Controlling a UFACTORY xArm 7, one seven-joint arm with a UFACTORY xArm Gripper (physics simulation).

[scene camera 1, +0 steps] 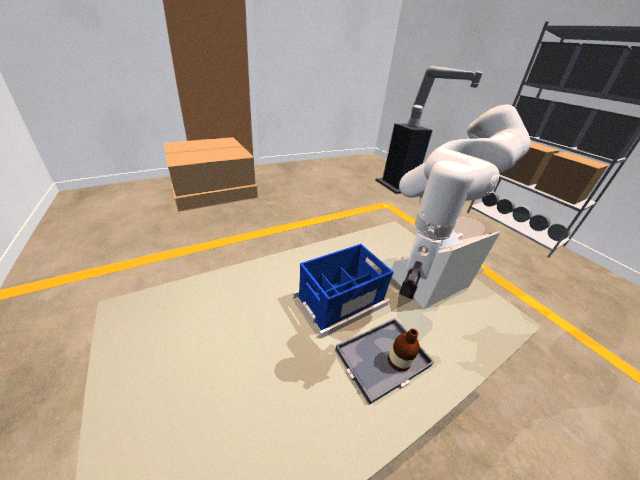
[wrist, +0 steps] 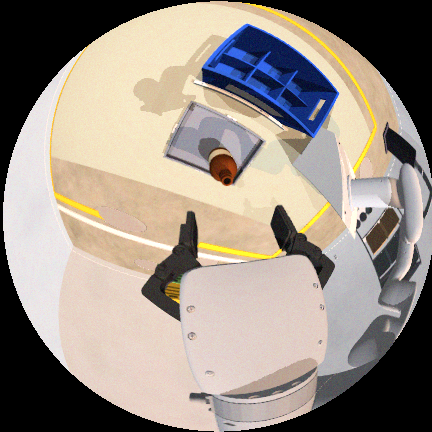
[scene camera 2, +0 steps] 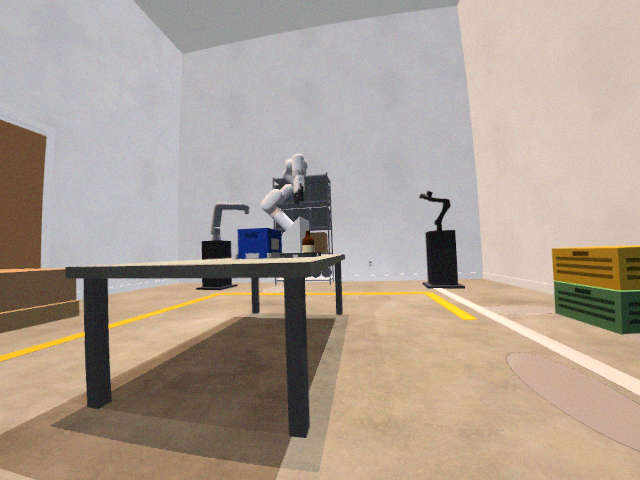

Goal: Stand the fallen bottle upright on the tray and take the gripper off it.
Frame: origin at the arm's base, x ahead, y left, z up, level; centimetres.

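Where they show: gripper, fingertip midpoint: (scene camera 1: 410, 283) (wrist: 235, 217) (scene camera 2: 298, 202); arm's base at its link origin: (scene camera 1: 445, 247) (wrist: 350, 192) (scene camera 2: 292, 230).
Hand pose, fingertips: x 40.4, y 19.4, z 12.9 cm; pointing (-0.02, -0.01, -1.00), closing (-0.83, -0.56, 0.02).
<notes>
Each offset is from my fingertips to the top centre of the thing. "spot": to the spot under its first point.
The brown bottle @[dx -4.6, dy +3.7, dz -17.5 cm] (scene camera 1: 404, 351) (scene camera 2: 308, 242) (wrist: 221, 164) with a cream label stands upright on the grey tray @[spot: dx +7.4, dy +3.3, dz -32.9 cm] (scene camera 1: 367, 374) (wrist: 185, 137), near the tray's right corner in the first scene view. My gripper (scene camera 1: 408, 289) (scene camera 2: 298, 197) (wrist: 235, 217) is open, with nothing between its fingers. It hangs high above the table, apart from the bottle, and in the second scene view it is well above the bottle's top.
A blue divided crate @[dx +0.7, dy -25.7, dz -15.9 cm] (scene camera 1: 330, 308) (scene camera 2: 258, 242) (wrist: 205, 75) stands beside the tray, with low pale rails along its foot. A grey upright panel (scene camera 1: 449, 271) (wrist: 320, 160) stands near the arm's base, on the crate's other side. A shelf rack and cardboard boxes are farther off.
</notes>
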